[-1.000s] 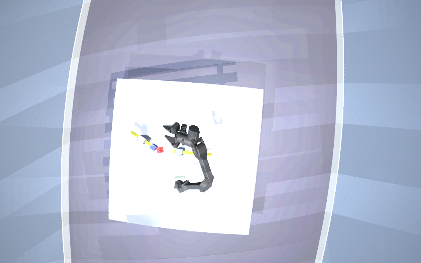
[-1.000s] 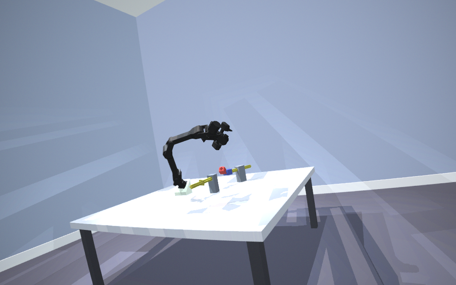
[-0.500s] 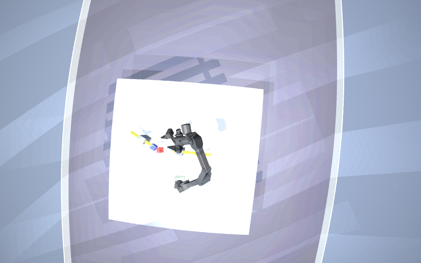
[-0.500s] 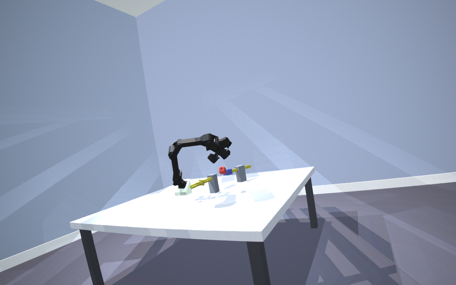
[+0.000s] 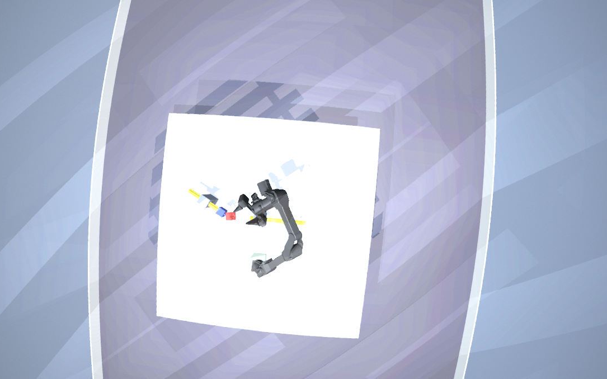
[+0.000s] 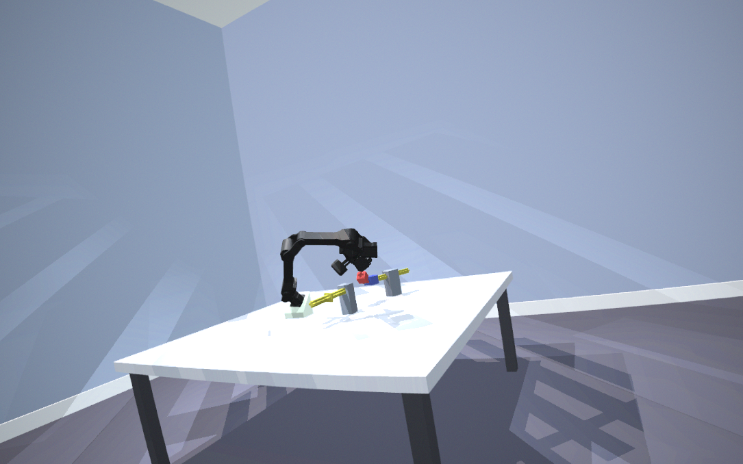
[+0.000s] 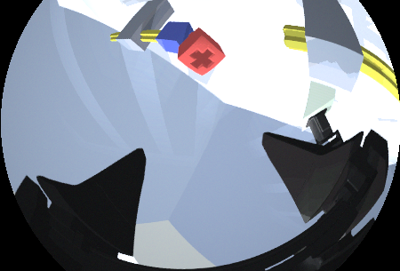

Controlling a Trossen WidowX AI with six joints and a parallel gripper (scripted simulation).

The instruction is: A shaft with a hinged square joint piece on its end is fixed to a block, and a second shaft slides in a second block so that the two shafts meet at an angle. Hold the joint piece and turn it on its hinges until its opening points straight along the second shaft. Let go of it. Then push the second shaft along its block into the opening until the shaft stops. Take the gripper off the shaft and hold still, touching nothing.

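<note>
The red square joint piece is 100 mm below my gripper tip, 80 mm to the left of it and 10 mm behind it.
</note>
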